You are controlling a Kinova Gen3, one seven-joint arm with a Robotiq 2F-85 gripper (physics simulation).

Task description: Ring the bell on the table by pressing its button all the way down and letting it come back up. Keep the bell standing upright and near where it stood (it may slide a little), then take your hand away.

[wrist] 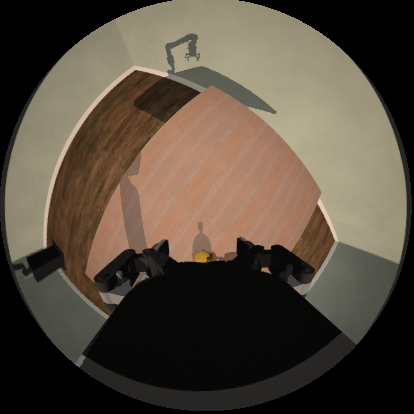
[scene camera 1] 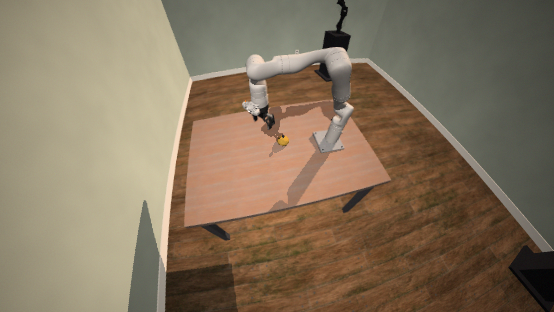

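A small yellow bell stands upright near the middle of the table. Its button is too small to make out clearly; a dark spot shows at its top in the scene view. In the wrist view the black gripper body hides the bell's lower part. My gripper is wide open with nothing between its fingers. It hangs above the table, up and to the left of the bell in the scene view, apart from it. In the wrist view the bell shows between the two fingers.
My arm's base plate is fixed on the table to the right of the bell. A black pedestal with a dark arm-like object stands on the floor behind the table. Another black object stands at the lower right. Arm shadows cross the table top.
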